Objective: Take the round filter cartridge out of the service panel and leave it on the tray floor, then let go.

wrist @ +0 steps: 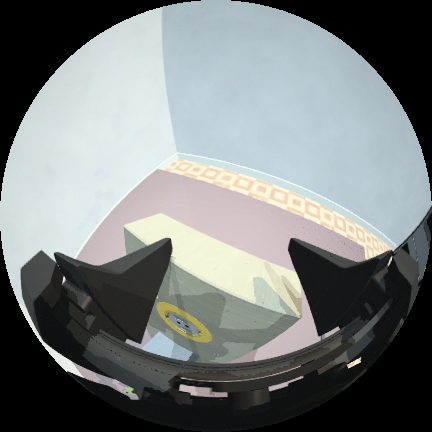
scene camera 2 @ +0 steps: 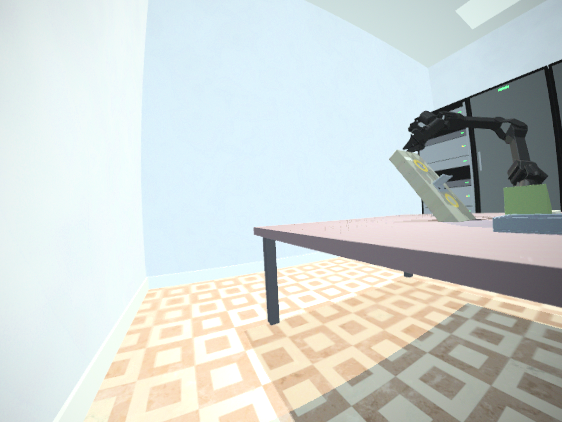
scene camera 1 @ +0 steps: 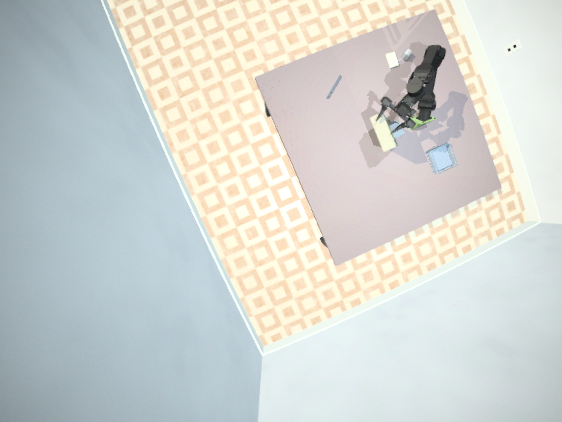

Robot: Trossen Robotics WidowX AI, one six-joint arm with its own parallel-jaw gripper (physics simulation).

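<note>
The pale service panel [scene camera 1: 384, 135] [scene camera 2: 429, 192] [wrist: 235, 300] leans on the table. A grey round piece [wrist: 182, 323], which looks like the filter cartridge, sits inside a yellow ring on its face in the wrist view. Scene camera 2 shows an upper yellow ring [scene camera 2: 420, 165] and a lower yellow ring [scene camera 2: 451, 200]; which one holds the cartridge is too small to tell. My gripper [scene camera 1: 384, 126] [scene camera 2: 411, 148] [wrist: 232, 244] is open and empty, at the panel's upper end. The blue tray [scene camera 1: 442, 158] [scene camera 2: 525, 224] lies apart from the panel.
A light blue flap [scene camera 1: 398, 130] [scene camera 2: 442, 181] [wrist: 166, 346] sticks out from the panel's face. The arm stands on a green base [scene camera 1: 422, 122] [scene camera 2: 527, 199]. A white block [scene camera 1: 392, 60], a small grey piece [scene camera 1: 407, 54] and a thin blue-grey bar [scene camera 1: 334, 87] lie on the table [scene camera 1: 350, 200].
</note>
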